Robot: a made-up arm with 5 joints.
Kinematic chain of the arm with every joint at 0, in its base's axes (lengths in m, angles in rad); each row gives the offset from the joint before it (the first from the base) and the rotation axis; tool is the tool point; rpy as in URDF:
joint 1: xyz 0 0 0.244 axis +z
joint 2: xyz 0 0 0 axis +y
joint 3: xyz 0.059 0 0.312 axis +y
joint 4: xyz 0.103 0 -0.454 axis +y
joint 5: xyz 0.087 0 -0.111 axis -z
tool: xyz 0 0 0 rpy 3.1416 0 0
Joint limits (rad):
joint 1: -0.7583..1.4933
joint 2: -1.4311..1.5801
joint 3: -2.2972..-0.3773
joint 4: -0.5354..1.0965
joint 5: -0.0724..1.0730
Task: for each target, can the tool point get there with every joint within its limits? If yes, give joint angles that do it. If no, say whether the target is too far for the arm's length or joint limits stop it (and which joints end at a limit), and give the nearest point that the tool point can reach.
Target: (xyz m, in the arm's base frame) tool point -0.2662 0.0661 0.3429
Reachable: no: joint limits stop it (at a limit: joint 1, joint 2, joint 3, joint 4) | nearest point 0.0197 0.2539 0.5256 | short by 0.388 m
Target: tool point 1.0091 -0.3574 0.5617
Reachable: no: too far | nearest point 0.8191 -0.2901 0.5019 | short by 0.210 m
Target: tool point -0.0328 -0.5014 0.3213
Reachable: no: joint limits stop it (at a limit: joint 1, joint 3, joint 4) | nearest point 0.2680 -0.2538 0.3329 | short by 0.390 m
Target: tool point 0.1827 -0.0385 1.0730
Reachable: yes | joints -0.2076 -0.4741 -1.8437 -0.0633 0.3292
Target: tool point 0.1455 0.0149 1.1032
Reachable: yes | joints 0.1020 -0.4813 -2.0792 0.6463 0.9306
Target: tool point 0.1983 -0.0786 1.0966
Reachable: yes | joints -0.3774 -0.3770 -2.0492 0.3367 0.4093
